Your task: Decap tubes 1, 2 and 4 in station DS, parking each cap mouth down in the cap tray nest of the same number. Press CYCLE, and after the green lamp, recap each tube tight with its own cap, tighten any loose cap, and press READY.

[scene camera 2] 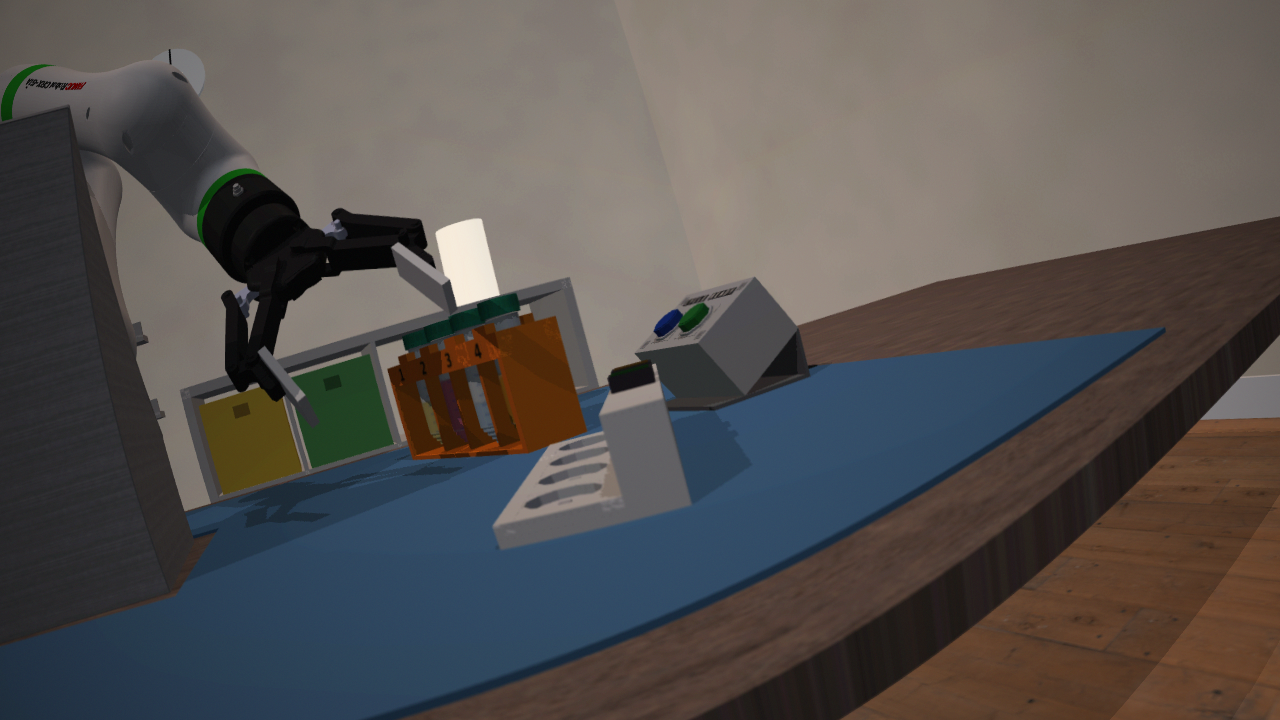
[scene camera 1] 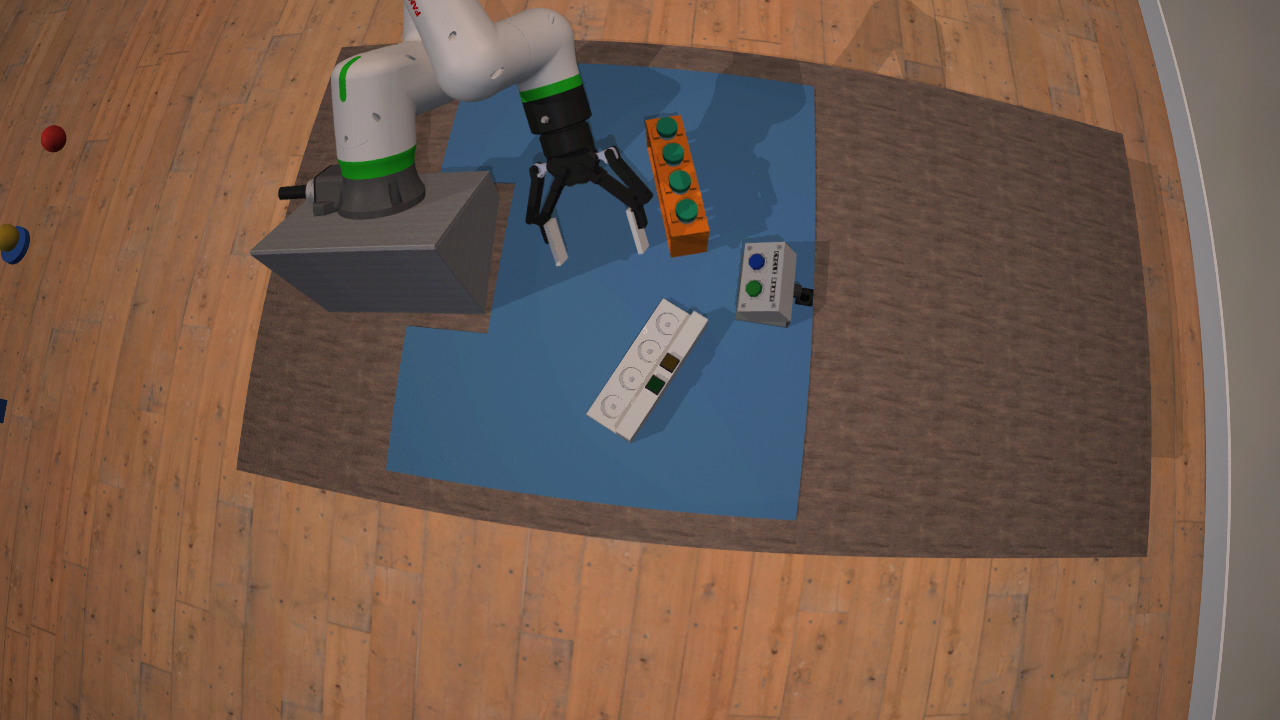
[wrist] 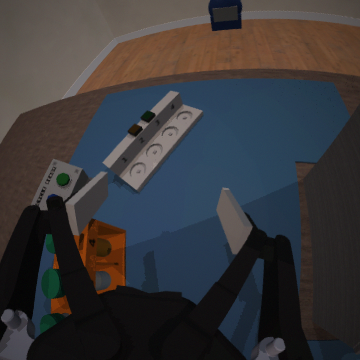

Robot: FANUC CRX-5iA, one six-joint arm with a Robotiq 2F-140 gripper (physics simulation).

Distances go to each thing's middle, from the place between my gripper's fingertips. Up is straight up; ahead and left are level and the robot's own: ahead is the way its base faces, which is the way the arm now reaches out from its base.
Right now my hand is 280 mm short of the grey button box [scene camera 2: 727, 344], 10 mm to the left of it and 60 mm above it.
